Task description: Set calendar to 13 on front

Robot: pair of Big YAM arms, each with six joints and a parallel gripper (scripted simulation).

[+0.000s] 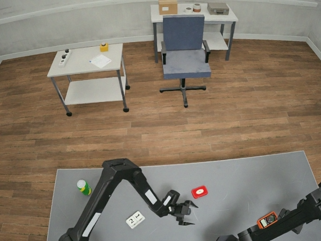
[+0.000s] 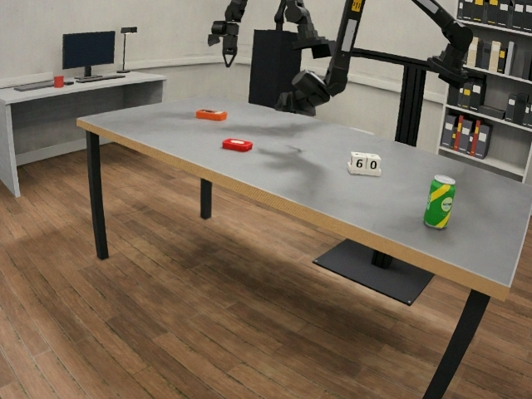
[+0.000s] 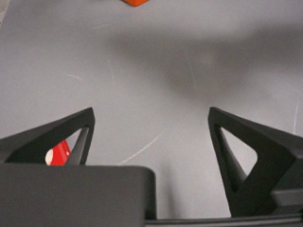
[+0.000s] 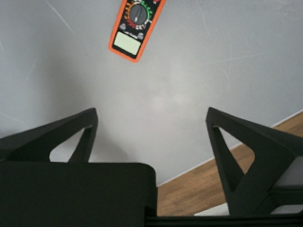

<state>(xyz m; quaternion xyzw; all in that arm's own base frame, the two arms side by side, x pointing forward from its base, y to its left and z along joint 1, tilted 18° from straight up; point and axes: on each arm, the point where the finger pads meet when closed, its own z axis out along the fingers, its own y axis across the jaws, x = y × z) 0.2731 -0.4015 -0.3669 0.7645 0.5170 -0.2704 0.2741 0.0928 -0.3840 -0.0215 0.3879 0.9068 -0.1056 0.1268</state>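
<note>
Now: left hand 340 mm to the right of the white calendar tray, 120 mm above it and 20 mm short of it. From my left hand the other things lie so: red box: 160 mm ahead, 110 mm below, 70 mm to the right.
</note>
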